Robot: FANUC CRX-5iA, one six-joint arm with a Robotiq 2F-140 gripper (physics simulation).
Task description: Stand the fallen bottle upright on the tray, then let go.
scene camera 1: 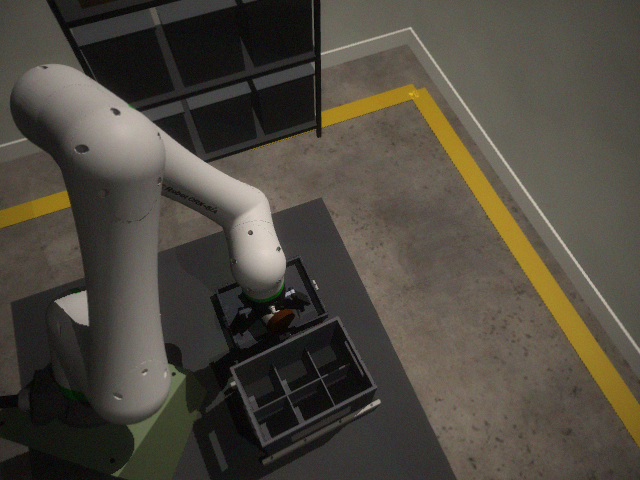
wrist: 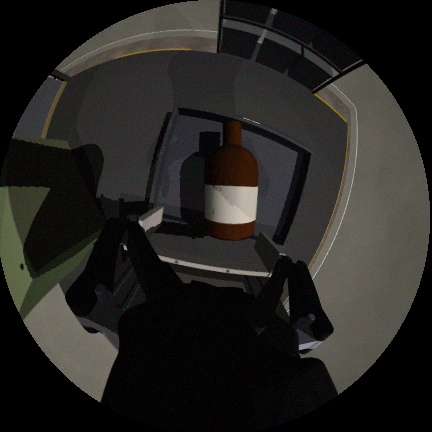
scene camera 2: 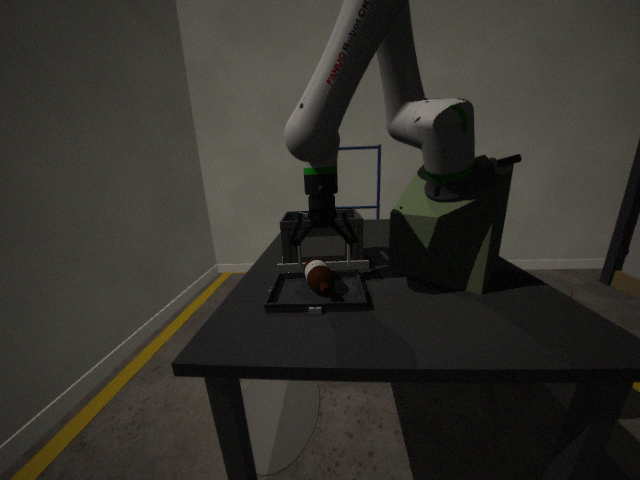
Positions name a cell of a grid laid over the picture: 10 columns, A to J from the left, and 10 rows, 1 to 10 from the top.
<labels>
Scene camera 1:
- gripper: E7
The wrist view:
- gripper: E6
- brown bottle: F4
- pale rail: D6
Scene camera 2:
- gripper: F6
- brown bottle: F6
</labels>
